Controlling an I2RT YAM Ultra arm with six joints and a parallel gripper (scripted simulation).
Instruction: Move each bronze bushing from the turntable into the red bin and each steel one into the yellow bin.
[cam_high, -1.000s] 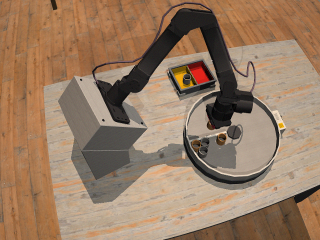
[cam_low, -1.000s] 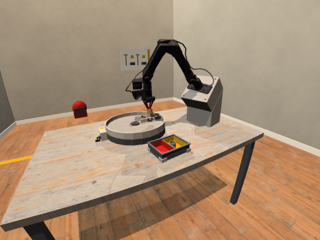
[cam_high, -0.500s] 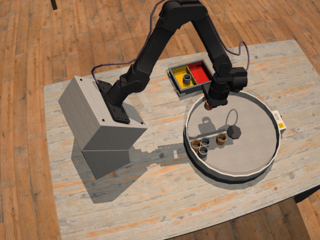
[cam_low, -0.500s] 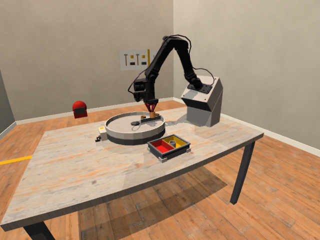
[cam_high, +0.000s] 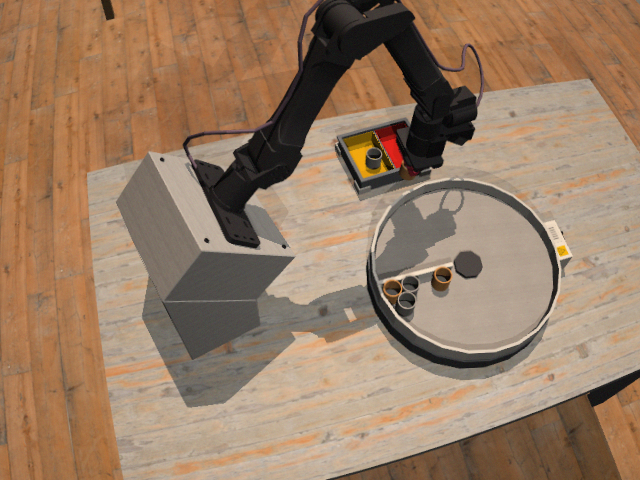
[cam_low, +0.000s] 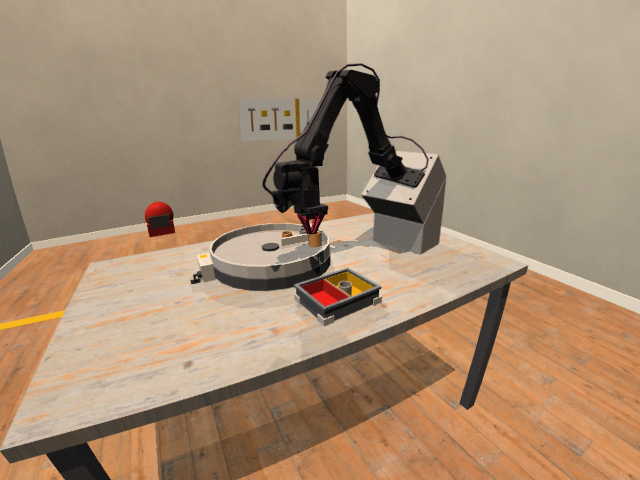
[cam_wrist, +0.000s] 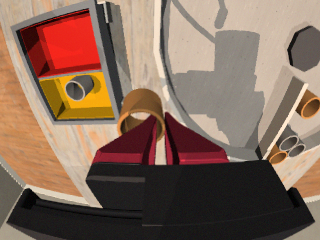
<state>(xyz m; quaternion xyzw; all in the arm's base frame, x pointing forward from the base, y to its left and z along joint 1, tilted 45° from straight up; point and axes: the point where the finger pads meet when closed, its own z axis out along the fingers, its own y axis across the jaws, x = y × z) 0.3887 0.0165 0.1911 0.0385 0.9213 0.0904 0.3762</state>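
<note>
My gripper is now 15 cm to the right of the two-part bin tray, 13 cm above it and 1 cm short of it. Round my hand: red bin: 15 cm to the left, 14 cm below, 6 cm ahead; then turntable: 20 cm to the right, 10 cm below, 5 cm ahead; then yellow bin: 15 cm to the left, 14 cm below, 3 cm behind.
</note>
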